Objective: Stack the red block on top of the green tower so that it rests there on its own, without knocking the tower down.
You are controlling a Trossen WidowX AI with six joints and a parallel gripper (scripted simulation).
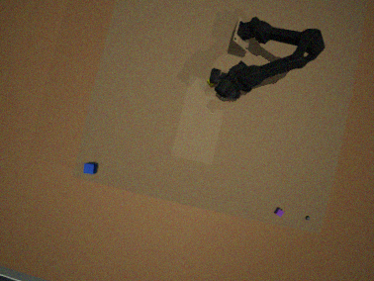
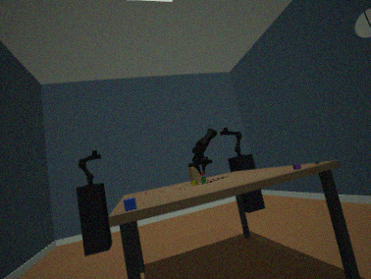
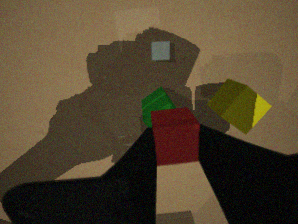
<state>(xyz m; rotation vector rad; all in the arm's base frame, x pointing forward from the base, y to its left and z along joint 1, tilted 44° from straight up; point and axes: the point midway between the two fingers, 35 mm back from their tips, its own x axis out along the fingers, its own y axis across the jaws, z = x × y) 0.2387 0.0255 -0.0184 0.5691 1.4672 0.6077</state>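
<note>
Right now my gripper tip is 60 mm above the white cube and 50 mm short of it. The rest, counted from my gripper tip: red block (10 mm above); then purple block (530 mm ahead, 420 mm to the left, 50 mm below); then yellow block (70 mm to the right, 50 mm below, 10 mm behind).
</note>
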